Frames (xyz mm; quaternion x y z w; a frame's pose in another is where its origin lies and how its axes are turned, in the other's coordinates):
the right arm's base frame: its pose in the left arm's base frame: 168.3 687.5 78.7 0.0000 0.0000 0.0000 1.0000
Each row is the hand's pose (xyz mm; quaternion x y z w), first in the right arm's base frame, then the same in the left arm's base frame.
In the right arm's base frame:
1: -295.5 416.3 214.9 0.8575 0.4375 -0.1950 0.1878
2: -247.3 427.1 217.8 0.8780 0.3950 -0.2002 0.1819
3: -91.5 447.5 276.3 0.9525 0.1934 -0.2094 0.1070
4: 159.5 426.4 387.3 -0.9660 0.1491 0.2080 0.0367
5: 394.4 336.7 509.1 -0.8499 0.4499 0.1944 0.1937
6: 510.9 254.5 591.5 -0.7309 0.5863 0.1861 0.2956
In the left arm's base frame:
1: -127.2 1103.8 293.6 0.8575 0.4375 -0.1950 0.1878
2: -79.0 1114.6 296.5 0.8780 0.3950 -0.2002 0.1819
3: 76.8 1135.0 355.0 0.9525 0.1934 -0.2094 0.1070
4: 327.8 1113.9 466.0 -0.9660 0.1491 0.2080 0.0367
5: 562.7 1024.2 587.8 -0.8499 0.4499 0.1944 0.1937
6: 679.2 942.0 670.2 -0.7309 0.5863 0.1861 0.2956

